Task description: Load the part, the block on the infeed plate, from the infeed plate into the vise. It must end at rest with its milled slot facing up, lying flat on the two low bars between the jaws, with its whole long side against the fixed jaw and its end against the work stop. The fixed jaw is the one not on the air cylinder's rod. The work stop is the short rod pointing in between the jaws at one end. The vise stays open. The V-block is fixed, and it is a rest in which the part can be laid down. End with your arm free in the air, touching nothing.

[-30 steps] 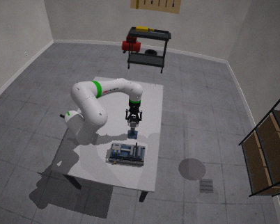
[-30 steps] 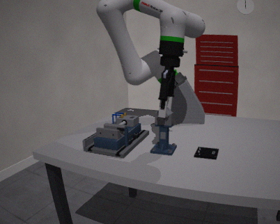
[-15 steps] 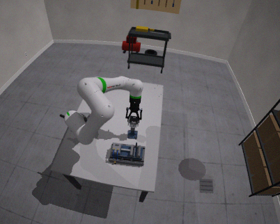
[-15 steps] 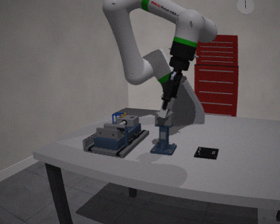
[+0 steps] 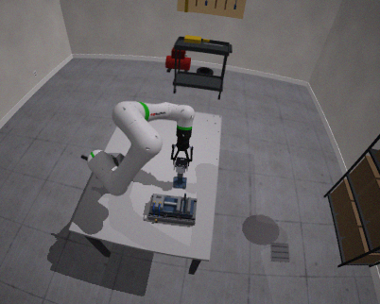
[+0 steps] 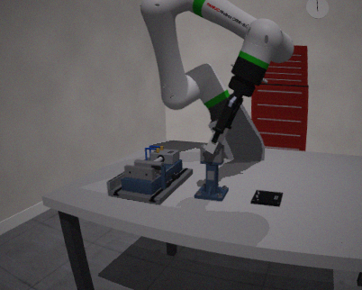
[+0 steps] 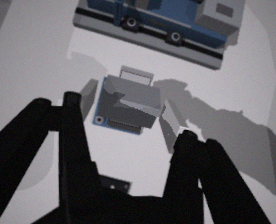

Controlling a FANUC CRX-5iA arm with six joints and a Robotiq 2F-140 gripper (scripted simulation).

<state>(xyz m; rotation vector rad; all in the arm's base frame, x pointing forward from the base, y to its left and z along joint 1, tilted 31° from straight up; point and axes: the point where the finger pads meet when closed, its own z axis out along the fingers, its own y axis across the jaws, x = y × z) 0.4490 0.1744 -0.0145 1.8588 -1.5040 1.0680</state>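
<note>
The part lies 1 cm to the right of my hand and 3 cm below it. The rest, counted from my hand: air cylinder rod 23 cm to the right, 10 cm below; blue work stop 7 cm ahead, 15 cm to the right, 12 cm below; black infeed plate 3 cm behind, 17 cm to the left, 17 cm below.
</note>
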